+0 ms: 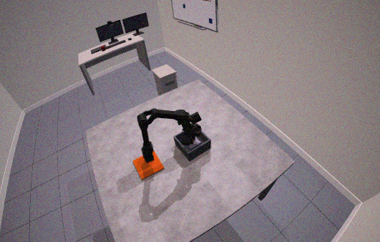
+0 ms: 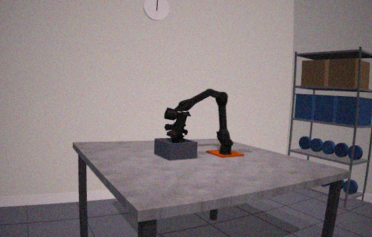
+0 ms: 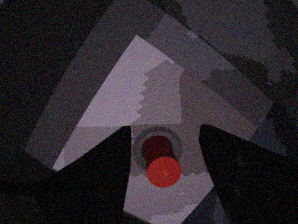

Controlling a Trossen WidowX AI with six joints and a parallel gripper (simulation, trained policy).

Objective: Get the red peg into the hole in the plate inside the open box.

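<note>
The red peg is 1 cm to the left of my gripper tip and 1 cm behind it. From my gripper tip the other things lie so: grey box 3 cm below, 1 cm to the left.
</note>
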